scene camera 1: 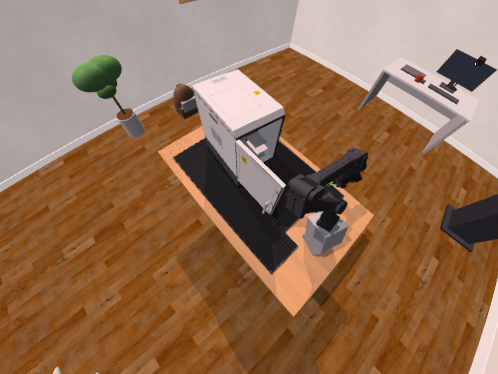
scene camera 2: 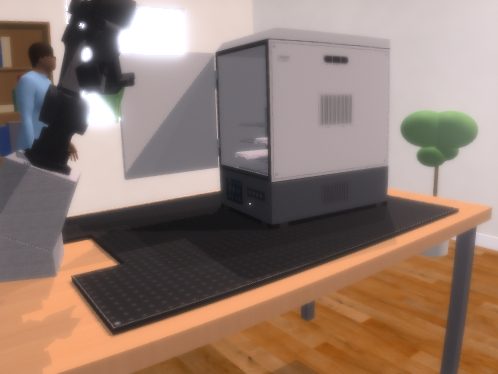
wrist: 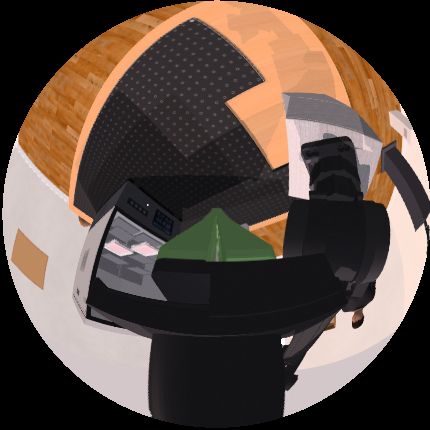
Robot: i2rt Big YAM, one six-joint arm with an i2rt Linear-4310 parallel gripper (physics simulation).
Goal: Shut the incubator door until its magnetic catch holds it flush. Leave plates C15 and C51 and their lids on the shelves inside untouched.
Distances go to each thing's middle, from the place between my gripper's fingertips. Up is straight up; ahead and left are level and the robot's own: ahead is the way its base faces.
I see my gripper 300 mm short of the incubator door (scene camera 2: 168, 123), 280 mm to the right of it and 10 mm below it.
